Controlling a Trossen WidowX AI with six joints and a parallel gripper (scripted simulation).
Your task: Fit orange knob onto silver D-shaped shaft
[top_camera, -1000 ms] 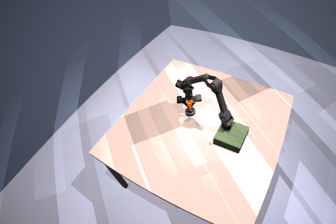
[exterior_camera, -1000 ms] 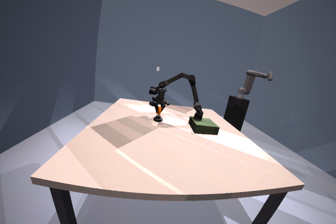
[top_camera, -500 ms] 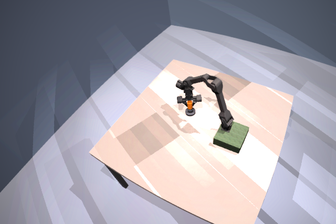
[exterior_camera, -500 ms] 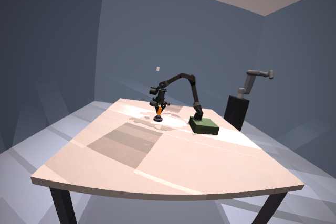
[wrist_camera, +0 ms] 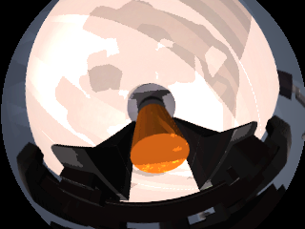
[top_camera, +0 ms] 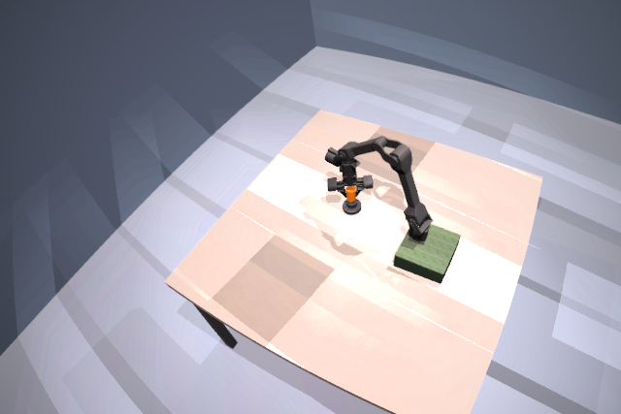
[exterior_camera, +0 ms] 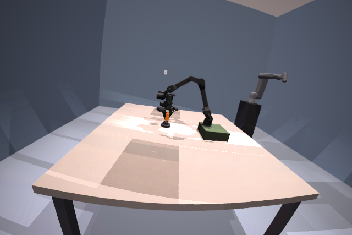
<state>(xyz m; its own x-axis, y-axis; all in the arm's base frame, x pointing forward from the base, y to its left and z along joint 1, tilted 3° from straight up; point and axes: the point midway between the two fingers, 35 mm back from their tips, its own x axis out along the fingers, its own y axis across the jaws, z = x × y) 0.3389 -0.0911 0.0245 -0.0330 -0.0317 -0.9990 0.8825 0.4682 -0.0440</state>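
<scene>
Now: the orange knob 30 mm above my gripper tip. Also, from my gripper tip: round pedestal 40 mm below.
</scene>
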